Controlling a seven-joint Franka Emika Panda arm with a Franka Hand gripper.
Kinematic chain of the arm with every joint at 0, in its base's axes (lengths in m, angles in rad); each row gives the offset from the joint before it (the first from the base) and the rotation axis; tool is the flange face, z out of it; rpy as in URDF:
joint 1: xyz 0 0 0.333 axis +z
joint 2: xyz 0 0 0 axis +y
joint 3: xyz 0 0 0.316 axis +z
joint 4: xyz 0.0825 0 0 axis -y
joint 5: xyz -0.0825 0 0.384 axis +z
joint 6: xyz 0 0 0 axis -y
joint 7: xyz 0.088 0 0 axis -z
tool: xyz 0 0 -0.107 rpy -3.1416 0 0
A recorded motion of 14 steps. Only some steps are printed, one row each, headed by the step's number.
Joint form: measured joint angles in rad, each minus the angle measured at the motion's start. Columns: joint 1, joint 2, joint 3, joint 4, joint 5, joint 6, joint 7.
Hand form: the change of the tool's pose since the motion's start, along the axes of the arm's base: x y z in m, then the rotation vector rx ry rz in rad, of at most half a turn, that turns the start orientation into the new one. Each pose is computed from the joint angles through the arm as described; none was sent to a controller.
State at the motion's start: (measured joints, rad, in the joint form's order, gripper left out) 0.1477 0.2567 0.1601 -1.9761 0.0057 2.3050 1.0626
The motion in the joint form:
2: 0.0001 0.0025 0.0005 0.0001 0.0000 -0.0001 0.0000
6: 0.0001 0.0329 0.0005 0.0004 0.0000 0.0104 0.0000
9: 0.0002 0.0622 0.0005 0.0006 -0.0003 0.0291 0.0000
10: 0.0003 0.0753 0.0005 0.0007 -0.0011 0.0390 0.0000
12: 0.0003 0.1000 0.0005 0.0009 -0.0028 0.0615 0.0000
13: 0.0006 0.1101 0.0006 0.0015 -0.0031 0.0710 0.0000
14: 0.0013 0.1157 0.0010 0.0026 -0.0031 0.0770 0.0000
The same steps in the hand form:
2: -0.0001 0.0003 -0.0015 -0.0002 0.0025 0.0006
6: 0.0012 0.0007 -0.0186 -0.0015 0.0223 0.0001
9: 0.0028 0.0012 -0.0345 -0.0005 0.0331 -0.0006
10: 0.0035 0.0014 -0.0415 -0.0001 0.0363 -0.0005
12: 0.0050 0.0019 -0.0543 0.0017 0.0386 -0.0006
13: 0.0057 0.0023 -0.0593 0.0030 0.0389 -0.0006
14: 0.0062 0.0031 -0.0617 0.0044 0.0377 0.0001

